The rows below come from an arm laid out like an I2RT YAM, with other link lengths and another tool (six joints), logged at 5 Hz.
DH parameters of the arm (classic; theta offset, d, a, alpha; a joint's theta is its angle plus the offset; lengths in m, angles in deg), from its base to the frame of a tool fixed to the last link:
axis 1: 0 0.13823 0.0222 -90
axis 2: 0 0 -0.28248 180
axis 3: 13.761 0 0.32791 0
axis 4: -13.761 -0.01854 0.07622 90
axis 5: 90 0.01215 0 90
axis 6: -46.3 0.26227 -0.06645 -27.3
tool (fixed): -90 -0.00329 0 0
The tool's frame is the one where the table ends.
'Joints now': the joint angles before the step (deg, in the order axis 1, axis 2, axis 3, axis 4, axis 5, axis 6). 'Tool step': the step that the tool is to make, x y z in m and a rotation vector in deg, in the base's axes. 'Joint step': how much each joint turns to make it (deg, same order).
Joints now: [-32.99 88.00 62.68 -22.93 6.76 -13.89]
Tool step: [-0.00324 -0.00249 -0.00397 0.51 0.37 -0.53]
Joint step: [-0.54 0.41 0.00 -0.20 -0.18 0.14]
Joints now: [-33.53 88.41 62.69 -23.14 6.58 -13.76]
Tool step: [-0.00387 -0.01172 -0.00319 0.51 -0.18 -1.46]
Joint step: [-1.62 0.84 0.32 0.35 -0.50 0.22]
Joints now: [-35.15 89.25 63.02 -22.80 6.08 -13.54]
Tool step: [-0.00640 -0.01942 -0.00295 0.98 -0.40 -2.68]
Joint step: [-2.64 1.44 1.03 0.08 -0.75 0.70]
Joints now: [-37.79 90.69 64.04 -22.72 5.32 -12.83]
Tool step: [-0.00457 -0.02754 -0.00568 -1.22 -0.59 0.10]
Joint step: [-3.25 1.72 0.08 3.10 -1.79 -2.90]
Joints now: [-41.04 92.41 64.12 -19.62 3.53 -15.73]
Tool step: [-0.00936 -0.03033 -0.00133 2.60 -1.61 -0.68]
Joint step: [-5.57 3.13 3.16 -0.65 -5.49 -1.65]
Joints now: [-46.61 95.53 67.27 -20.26 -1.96 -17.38]
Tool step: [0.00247 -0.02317 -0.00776 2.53 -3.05 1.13]
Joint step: [-4.37 4.25 2.64 1.58 -6.61 -1.50]
